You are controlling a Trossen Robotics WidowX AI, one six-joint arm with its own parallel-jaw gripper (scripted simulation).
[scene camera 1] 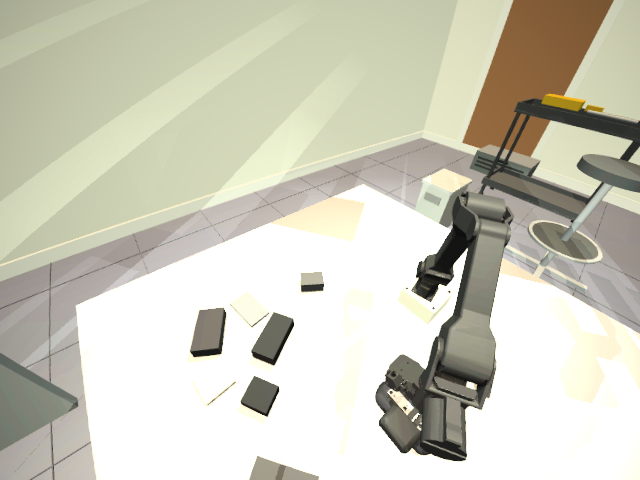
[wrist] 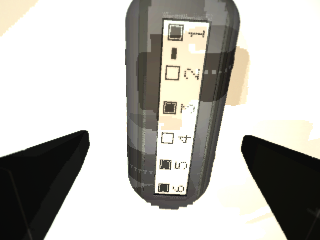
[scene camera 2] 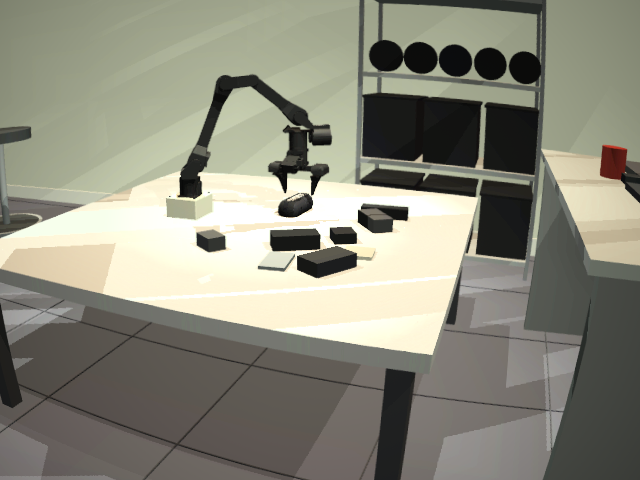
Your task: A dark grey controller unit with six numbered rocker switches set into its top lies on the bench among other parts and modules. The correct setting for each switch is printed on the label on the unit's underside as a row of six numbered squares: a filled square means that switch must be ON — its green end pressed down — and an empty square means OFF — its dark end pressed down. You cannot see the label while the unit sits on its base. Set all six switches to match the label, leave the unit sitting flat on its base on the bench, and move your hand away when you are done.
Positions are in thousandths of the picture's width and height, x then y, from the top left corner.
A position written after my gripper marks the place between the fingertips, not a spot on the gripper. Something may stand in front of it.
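I can see my gripper (scene camera 1: 643, 864), and the same gripper appears at (wrist: 520, 585) and at (scene camera 2: 466, 405). My gripper is open and holds nothing.
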